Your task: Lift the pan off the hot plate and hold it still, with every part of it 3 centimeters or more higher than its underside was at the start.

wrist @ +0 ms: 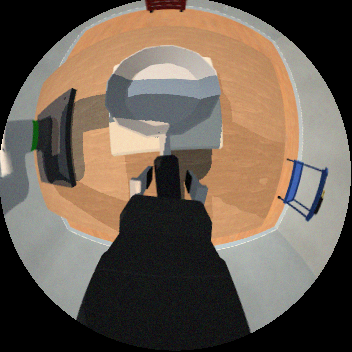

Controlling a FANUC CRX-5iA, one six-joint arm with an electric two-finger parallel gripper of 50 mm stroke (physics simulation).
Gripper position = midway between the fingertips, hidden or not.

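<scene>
Visible to me: a square hot plate [207, 134], a grey pan [162, 90] and my gripper [168, 174].
</scene>
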